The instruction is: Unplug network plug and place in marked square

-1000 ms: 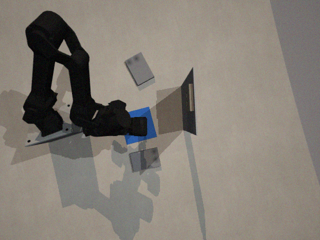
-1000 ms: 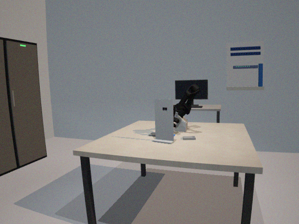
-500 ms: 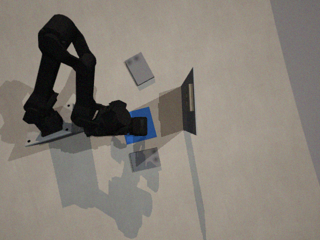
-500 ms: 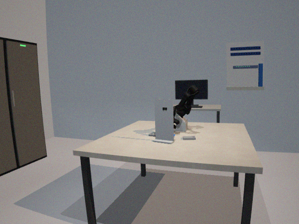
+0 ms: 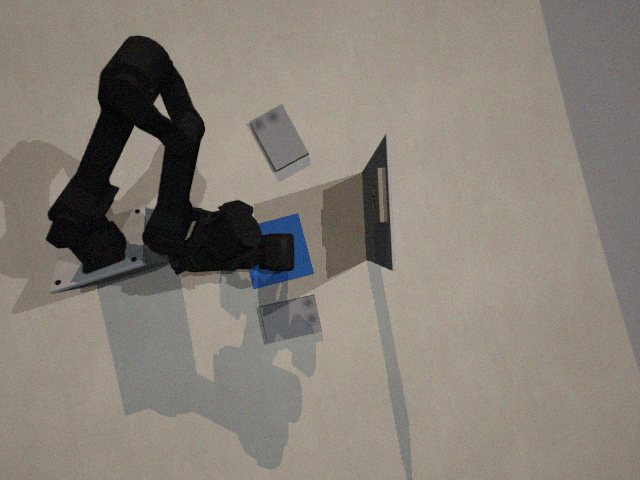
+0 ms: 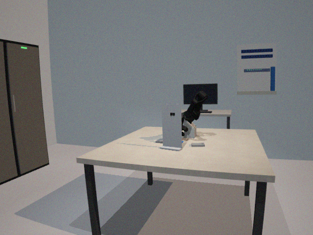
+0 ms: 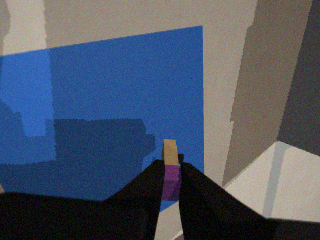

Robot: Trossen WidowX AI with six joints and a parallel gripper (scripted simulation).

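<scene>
My gripper tip is now 1 cm past the blue marked square and 3 cm above it. Round my gripper tip: upright panel (19 cm ahead, 1 cm to the left, 13 cm above).
</scene>
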